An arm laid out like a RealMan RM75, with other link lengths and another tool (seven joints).
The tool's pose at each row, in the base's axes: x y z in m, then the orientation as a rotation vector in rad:
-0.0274, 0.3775, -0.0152, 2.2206, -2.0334, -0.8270
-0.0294, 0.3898, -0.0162, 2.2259, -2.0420, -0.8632
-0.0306, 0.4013, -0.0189, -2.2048, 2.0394, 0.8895
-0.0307, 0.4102, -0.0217, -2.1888, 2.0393, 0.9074
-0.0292, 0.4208, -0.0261, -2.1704, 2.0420, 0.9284
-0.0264, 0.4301, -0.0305, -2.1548, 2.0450, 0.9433
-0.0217, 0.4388, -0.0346, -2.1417, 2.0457, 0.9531
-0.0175, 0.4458, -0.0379, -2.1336, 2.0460, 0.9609
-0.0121, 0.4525, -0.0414, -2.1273, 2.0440, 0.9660
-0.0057, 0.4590, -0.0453, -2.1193, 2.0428, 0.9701
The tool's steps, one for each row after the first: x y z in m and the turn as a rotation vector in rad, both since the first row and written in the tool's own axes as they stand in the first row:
-0.0111, -0.0004, 0.0057, 0.0000, -0.0279, -0.0036
-0.0209, -0.0020, 0.0123, -0.0049, -0.0495, 0.0014
-0.0281, -0.0043, 0.0177, -0.0081, -0.0645, 0.0063
-0.0364, -0.0088, 0.0244, -0.0131, -0.0805, 0.0138
-0.0434, -0.0144, 0.0302, -0.0158, -0.0929, 0.0205
-0.0500, -0.0215, 0.0348, -0.0160, -0.1034, 0.0248
-0.0552, -0.0276, 0.0383, -0.0172, -0.1104, 0.0275
-0.0601, -0.0349, 0.0414, -0.0169, -0.1166, 0.0282
-0.0647, -0.0431, 0.0444, -0.0154, -0.1232, 0.0297

